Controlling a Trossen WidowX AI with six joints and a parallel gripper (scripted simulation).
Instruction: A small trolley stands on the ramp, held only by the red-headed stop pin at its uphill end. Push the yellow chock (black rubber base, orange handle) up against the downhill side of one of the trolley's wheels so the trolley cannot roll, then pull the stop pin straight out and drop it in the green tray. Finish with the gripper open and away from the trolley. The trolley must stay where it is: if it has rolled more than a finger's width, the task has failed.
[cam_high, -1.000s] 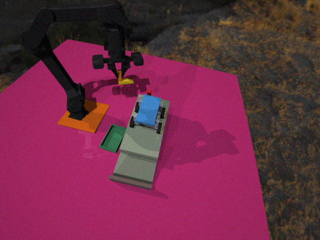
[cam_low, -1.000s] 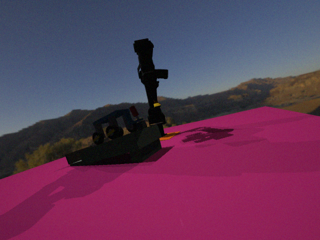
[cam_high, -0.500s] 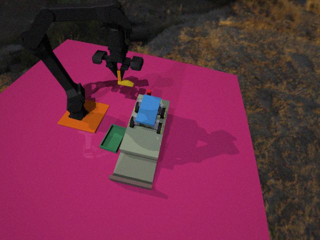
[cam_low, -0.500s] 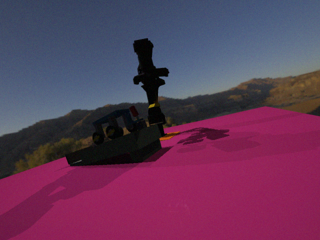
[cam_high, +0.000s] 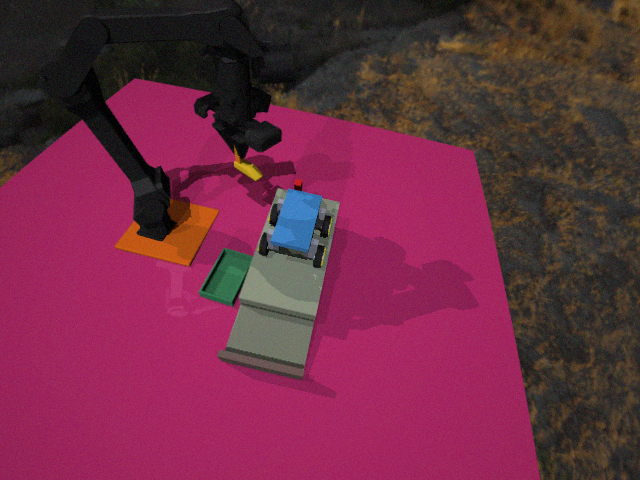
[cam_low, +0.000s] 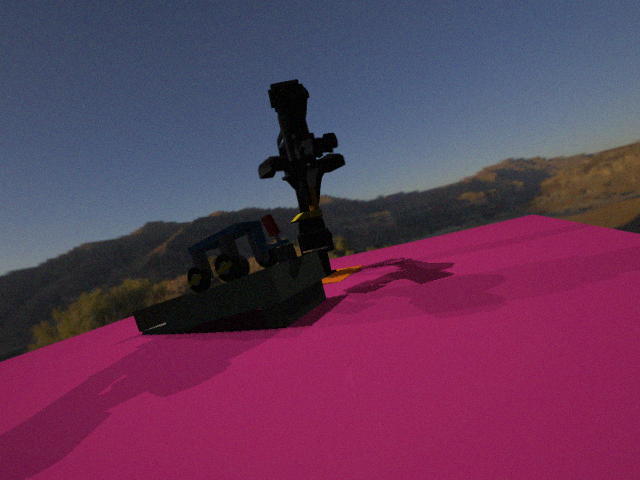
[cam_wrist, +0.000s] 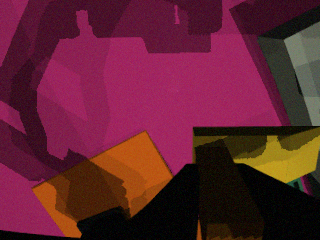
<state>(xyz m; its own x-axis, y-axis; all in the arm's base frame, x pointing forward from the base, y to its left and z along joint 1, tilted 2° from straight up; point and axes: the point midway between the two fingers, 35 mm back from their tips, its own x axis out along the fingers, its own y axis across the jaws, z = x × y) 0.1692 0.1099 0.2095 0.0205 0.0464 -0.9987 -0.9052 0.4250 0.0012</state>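
My gripper tip is now 20 mm short of the chock, 10 mm to the left of it and 10 mm above it. From my gripper tip the other things lie so: blue trolley: 160 mm ahead, 100 mm to the right, 60 mm below; then stop pin: 140 mm ahead, 50 mm below, 10 mm to the right; then grey ramp: 160 mm ahead, 130 mm below, 110 mm to the right.
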